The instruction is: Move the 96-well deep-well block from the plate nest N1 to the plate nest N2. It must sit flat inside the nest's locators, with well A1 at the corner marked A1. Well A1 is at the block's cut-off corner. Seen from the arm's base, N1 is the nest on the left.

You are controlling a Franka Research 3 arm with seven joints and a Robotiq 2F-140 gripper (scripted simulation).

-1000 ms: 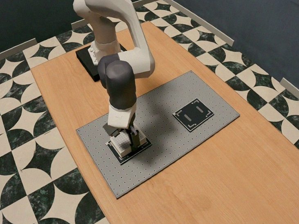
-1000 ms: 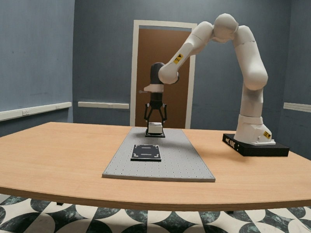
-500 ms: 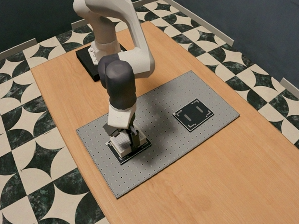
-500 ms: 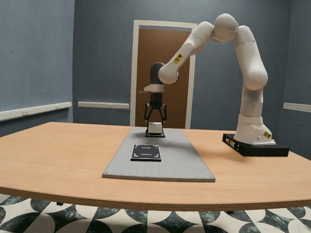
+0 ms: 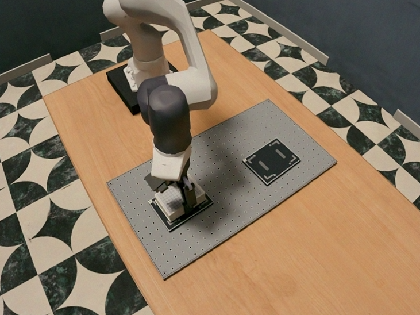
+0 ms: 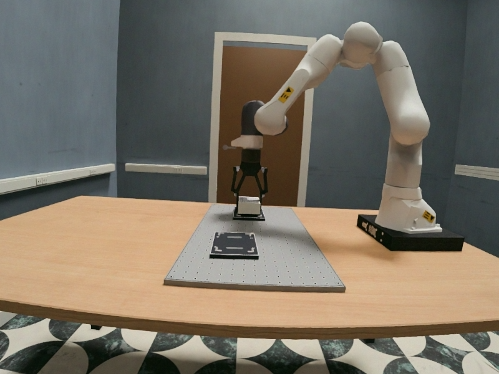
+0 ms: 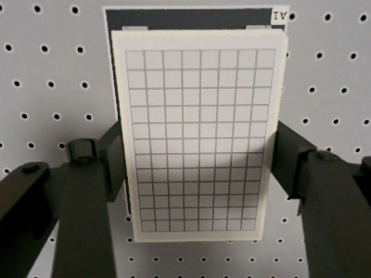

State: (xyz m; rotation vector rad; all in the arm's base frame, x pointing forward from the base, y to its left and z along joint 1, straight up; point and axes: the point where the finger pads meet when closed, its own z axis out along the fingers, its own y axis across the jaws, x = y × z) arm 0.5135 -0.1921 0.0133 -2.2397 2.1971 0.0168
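Now: the black plate nest N2 4 cm below my hand. From my hand the other things lie so: white 96-well deep-well block: 1 cm below.
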